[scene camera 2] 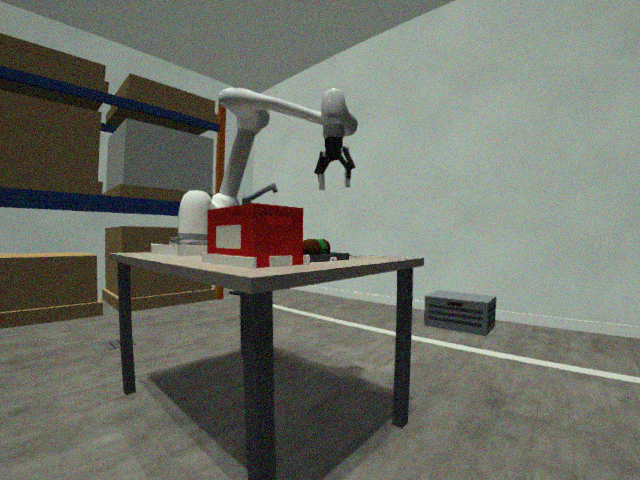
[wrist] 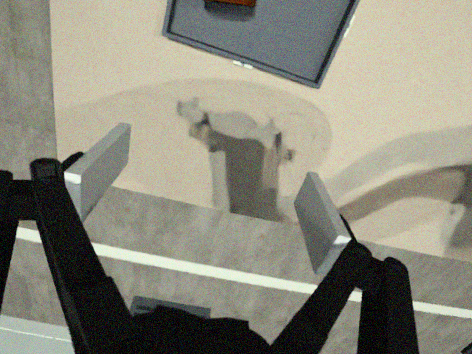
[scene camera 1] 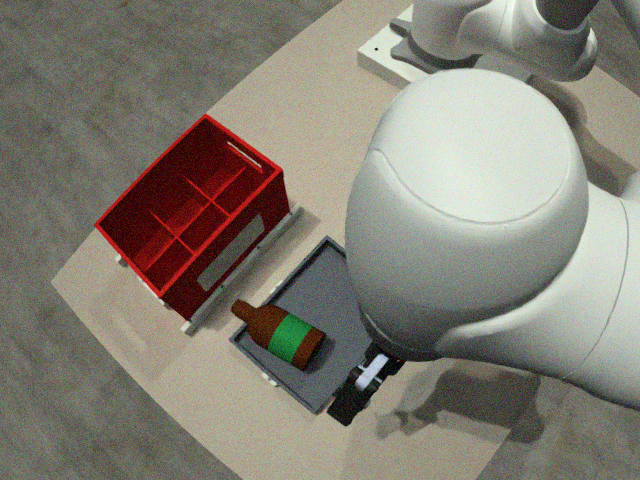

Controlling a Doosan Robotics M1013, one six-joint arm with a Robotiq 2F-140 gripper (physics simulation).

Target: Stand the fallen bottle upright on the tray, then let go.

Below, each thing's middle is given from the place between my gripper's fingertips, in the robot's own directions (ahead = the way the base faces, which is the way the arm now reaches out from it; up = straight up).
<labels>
I see my gripper 4 cm past the pale strip (scene camera 1: 288, 220), 30 cm to the left of it and 28 cm above it.
</labels>
